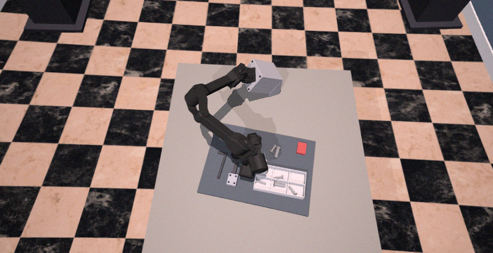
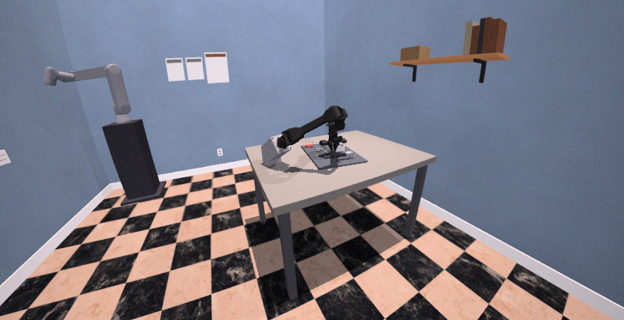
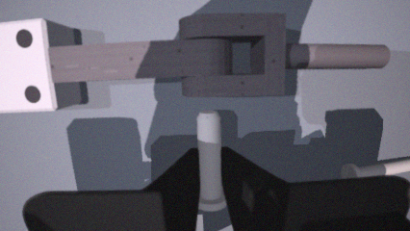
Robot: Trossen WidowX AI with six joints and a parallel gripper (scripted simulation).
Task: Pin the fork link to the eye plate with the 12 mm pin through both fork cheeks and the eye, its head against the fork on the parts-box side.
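The eye plate is 50 mm to the right of my hand and 30 mm below it. From my hand the other things lie so: dark fork link: 40 mm behind, 50 mm to the right, 30 mm below; then pin: 20 mm behind, 60 mm to the left, 40 mm below; then dark mat: 10 mm ahead, 50 mm to the left, 50 mm below.
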